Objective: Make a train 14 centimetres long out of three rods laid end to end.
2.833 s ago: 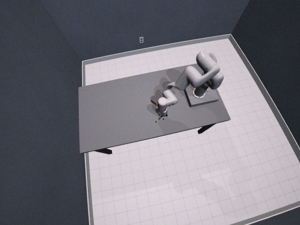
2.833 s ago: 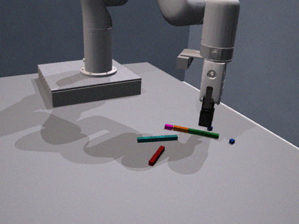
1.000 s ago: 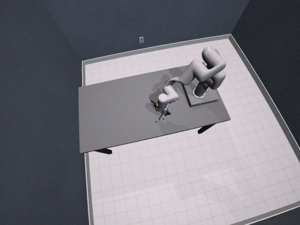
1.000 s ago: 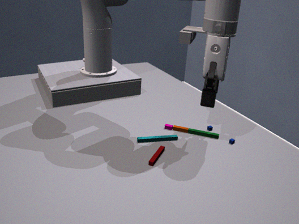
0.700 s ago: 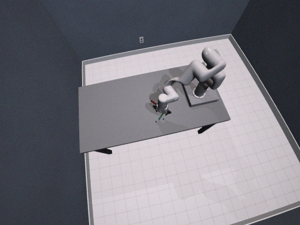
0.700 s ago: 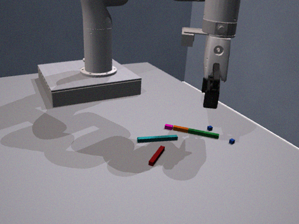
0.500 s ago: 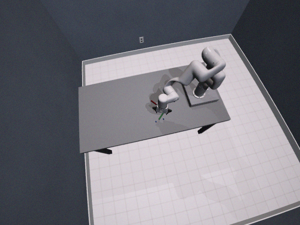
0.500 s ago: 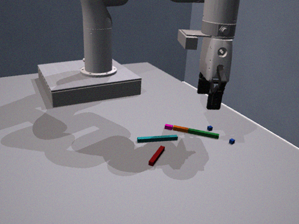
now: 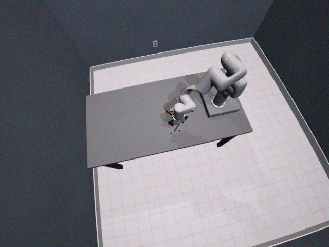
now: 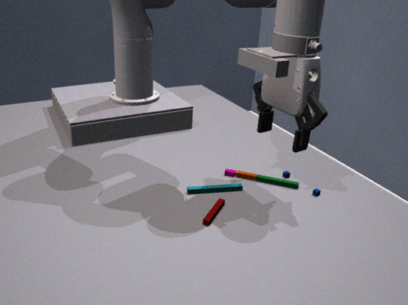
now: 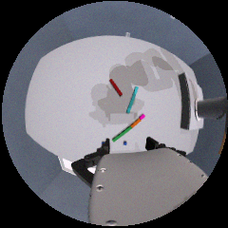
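Now: hand 9 cm above the green rod and 1 cm short of it. Round my hand: turquoise rod (11 cm to the right, 9 cm below, 4 cm behind); orange rod (9 cm below, 5 cm behind, 3 cm to the right); magenta rod (9 cm below, 7 cm behind, 5 cm to the right).
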